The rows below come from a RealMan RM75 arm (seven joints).
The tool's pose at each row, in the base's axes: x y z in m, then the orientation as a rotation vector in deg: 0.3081 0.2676 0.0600 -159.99 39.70 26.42; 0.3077 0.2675 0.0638 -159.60 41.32 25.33; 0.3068 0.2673 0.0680 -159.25 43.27 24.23; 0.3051 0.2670 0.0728 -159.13 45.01 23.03; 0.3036 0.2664 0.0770 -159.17 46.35 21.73; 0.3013 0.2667 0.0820 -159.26 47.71 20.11; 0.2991 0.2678 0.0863 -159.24 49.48 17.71; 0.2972 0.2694 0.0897 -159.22 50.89 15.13; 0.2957 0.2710 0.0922 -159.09 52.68 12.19
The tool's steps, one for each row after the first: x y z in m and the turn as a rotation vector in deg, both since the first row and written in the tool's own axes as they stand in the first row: -0.0016 -0.0003 -0.0034 0.51 0.76 1.01; -0.0038 -0.0002 -0.0072 0.93 1.59 2.25; -0.0068 0.0002 -0.0113 1.16 2.53 3.33; -0.0093 0.0008 -0.0150 1.31 3.53 4.12; -0.0131 0.0010 -0.0189 1.47 4.74 4.90; -0.0169 0.0005 -0.0221 1.85 6.48 5.89; -0.0204 -0.0005 -0.0243 2.28 8.29 6.63; -0.0232 -0.0015 -0.0257 2.78 10.35 7.60
